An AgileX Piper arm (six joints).
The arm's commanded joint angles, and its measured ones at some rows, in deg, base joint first. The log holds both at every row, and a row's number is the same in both.
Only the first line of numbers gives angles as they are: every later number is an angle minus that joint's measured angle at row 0.
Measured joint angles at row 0:
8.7 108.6 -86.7 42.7 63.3 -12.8
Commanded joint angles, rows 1 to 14:
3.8 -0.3 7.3 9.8 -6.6 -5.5
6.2 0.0 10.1 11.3 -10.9 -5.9
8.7 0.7 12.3 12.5 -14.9 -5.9
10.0 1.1 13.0 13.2 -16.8 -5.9
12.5 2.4 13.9 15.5 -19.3 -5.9
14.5 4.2 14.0 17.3 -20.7 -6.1
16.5 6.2 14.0 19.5 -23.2 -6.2
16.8 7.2 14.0 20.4 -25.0 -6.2
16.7 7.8 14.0 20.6 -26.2 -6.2
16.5 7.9 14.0 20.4 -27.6 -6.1
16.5 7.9 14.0 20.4 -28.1 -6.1
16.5 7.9 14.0 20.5 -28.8 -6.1
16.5 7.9 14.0 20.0 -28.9 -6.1
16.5 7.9 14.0 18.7 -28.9 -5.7
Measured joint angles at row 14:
16.6 8.1 14.0 19.5 -28.5 -5.4
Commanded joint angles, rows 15 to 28:
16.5 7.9 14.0 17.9 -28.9 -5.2
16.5 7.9 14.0 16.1 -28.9 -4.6
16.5 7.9 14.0 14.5 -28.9 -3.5
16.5 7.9 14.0 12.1 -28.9 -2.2
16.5 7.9 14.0 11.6 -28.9 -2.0
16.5 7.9 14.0 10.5 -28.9 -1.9
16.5 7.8 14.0 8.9 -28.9 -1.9
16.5 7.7 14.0 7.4 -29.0 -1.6
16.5 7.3 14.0 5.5 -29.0 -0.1
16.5 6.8 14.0 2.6 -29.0 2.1
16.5 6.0 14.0 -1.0 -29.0 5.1
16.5 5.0 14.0 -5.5 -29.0 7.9
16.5 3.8 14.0 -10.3 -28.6 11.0
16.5 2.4 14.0 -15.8 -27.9 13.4
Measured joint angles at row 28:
16.6 4.5 14.0 -8.7 -29.0 9.7
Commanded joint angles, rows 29 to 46:
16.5 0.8 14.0 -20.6 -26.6 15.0
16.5 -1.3 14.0 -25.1 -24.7 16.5
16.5 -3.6 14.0 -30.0 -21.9 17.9
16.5 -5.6 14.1 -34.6 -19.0 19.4
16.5 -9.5 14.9 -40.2 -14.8 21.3
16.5 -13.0 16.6 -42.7 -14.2 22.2
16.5 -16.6 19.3 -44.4 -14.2 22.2
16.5 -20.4 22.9 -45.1 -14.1 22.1
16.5 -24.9 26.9 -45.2 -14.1 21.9
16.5 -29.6 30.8 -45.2 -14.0 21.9
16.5 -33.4 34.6 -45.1 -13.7 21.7
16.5 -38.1 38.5 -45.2 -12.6 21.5
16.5 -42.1 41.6 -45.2 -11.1 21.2
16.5 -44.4 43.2 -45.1 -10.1 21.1
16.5 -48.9 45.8 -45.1 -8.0 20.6
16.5 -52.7 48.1 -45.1 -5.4 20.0
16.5 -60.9 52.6 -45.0 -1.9 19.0
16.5 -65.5 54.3 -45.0 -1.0 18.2
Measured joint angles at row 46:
16.6 -60.4 52.0 -44.9 -2.9 19.8
